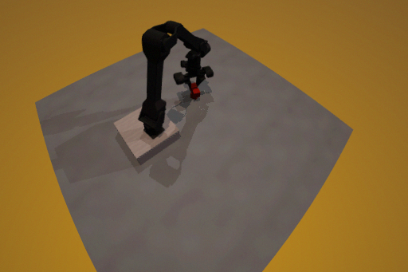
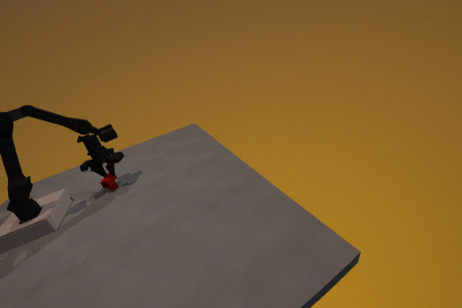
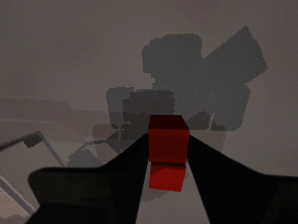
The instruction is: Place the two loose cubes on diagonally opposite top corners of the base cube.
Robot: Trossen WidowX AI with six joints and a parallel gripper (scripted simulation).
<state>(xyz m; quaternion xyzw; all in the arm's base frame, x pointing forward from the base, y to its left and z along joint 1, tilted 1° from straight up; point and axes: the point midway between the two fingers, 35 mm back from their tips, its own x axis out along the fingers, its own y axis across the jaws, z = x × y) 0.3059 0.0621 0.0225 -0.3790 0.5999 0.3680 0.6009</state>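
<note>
Now: the red cube 2 cm behind my gripper tip and 3 cm to the right of it.
</note>
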